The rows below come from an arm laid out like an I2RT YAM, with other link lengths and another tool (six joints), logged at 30 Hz.
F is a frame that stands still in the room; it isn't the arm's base.
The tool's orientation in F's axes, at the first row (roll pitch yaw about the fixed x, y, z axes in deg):
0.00, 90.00, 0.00
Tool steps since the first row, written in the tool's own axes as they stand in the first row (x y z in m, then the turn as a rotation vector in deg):
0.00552, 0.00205, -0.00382, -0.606, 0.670, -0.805
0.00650, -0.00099, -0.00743, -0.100, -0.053, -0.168
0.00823, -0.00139, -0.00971, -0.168, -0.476, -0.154
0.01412, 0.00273, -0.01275, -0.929, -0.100, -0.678
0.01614, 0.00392, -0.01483, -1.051, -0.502, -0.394
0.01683, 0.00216, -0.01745, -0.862, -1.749, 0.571
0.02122, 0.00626, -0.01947, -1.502, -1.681, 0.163
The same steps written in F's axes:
-0.00382, 0.00205, -0.00552, -0.805, 0.670, 0.606
-0.00743, -0.00099, -0.00650, -0.168, -0.053, 0.100
-0.00971, -0.00139, -0.00823, -0.154, -0.476, 0.168
-0.01275, 0.00273, -0.01412, -0.678, -0.100, 0.929
-0.01483, 0.00392, -0.01614, -0.394, -0.502, 1.051
-0.01745, 0.00216, -0.01683, 0.571, -1.749, 0.862
-0.01947, 0.00626, -0.02122, 0.163, -1.681, 1.502

